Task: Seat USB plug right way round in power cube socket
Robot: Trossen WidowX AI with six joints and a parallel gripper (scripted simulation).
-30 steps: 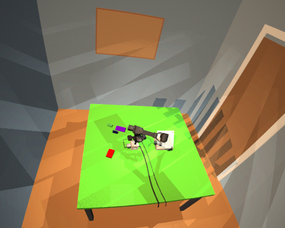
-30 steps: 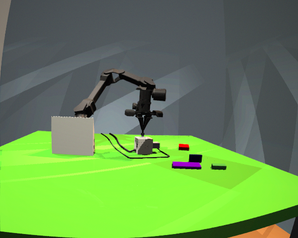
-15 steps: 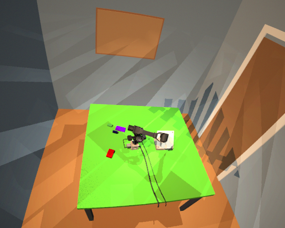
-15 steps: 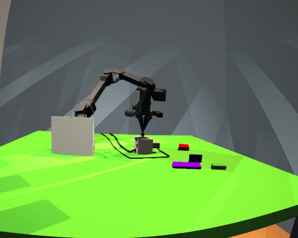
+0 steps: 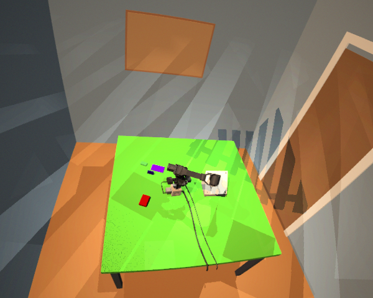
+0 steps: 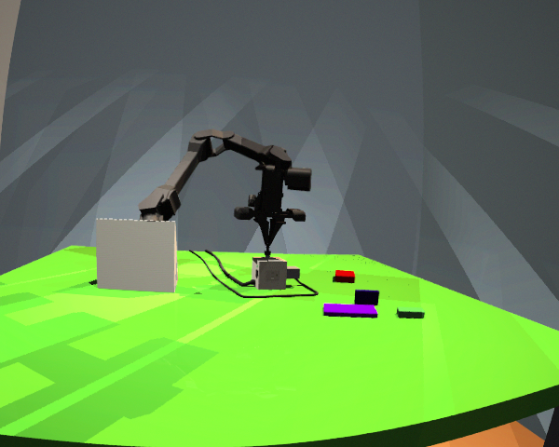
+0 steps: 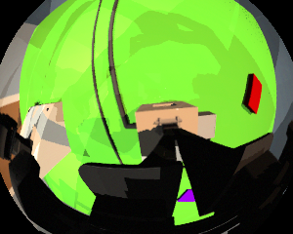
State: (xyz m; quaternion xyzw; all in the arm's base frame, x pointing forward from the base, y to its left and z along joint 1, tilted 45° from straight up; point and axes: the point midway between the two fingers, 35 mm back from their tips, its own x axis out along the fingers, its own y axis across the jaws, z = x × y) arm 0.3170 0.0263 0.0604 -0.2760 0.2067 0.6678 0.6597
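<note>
The black USB plug is 20 mm below my gripper tip. Also, from my gripper tip: red block: 260 mm ahead, 60 mm to the left, 100 mm below; then dark blue block: 200 mm ahead, 220 mm to the right, 90 mm below.
</note>
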